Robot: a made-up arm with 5 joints.
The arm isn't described. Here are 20 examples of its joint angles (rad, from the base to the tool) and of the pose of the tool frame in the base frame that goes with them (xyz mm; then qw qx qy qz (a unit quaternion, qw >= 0)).
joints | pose
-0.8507 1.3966 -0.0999 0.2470 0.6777 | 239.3 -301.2 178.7 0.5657 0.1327 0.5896 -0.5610
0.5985 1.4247 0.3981 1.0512 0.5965 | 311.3 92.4 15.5 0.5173 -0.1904 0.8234 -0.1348
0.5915 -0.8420 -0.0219 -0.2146 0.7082 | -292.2 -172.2 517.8 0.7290 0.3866 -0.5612 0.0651
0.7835 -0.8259 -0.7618 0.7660 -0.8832 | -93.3 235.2 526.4 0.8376 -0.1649 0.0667 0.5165
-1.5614 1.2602 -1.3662 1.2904 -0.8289 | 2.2 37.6 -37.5 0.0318 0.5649 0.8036 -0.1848
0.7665 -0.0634 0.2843 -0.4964 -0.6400 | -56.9 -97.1 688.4 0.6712 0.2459 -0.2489 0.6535
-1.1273 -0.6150 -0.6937 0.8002 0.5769 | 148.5 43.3 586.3 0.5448 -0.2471 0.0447 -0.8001
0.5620 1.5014 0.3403 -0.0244 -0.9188 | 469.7 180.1 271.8 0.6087 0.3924 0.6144 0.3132
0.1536 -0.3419 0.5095 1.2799 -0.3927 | 221.6 91.6 490.4 0.7698 0.3332 0.3867 0.3831
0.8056 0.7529 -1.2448 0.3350 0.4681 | 38.8 451.9 252.6 0.7497 -0.5992 0.0464 0.2771
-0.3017 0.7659 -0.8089 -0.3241 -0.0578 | 326.7 235.9 499.6 0.9563 -0.1157 0.2579 0.0739
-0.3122 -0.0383 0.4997 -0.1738 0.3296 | -103.3 -135.2 660.0 0.8568 0.3393 -0.2805 -0.2686
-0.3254 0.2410 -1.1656 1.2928 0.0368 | 289.4 -35.2 219.1 0.6077 -0.2836 0.6120 -0.4192
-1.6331 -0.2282 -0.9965 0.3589 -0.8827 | 278.2 -86.7 424.9 0.7573 0.1160 0.4245 -0.4825
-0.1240 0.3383 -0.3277 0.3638 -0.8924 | 300.3 162.6 519.7 0.8389 0.1906 0.4168 0.2936
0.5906 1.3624 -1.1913 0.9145 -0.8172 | 65.7 242.6 -20.2 0.2507 -0.3452 0.8939 0.1378
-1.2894 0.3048 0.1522 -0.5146 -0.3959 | -27.0 10.2 718.9 0.8830 0.0781 -0.2082 -0.4133
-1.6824 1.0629 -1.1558 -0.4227 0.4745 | 296.4 -194.3 375.2 0.7456 -0.0280 0.3741 -0.5508
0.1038 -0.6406 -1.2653 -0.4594 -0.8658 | -147.7 430.7 297.4 0.7406 -0.5871 -0.0669 0.3200
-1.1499 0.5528 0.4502 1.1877 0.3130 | 53.9 -255.6 214.5 0.5024 0.5668 0.4409 -0.4815
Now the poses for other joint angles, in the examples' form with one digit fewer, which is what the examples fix.
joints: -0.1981 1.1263 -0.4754 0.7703 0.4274
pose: 372 25 123 0.656 -0.165 0.707 -0.209
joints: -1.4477 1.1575 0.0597 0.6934 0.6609
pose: -58 -306 141 0.299 0.381 0.574 -0.660
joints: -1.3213 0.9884 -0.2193 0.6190 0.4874
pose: 83 -316 211 0.464 0.273 0.565 -0.626
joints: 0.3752 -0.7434 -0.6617 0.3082 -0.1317
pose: -150 234 579 0.938 -0.157 -0.264 0.163
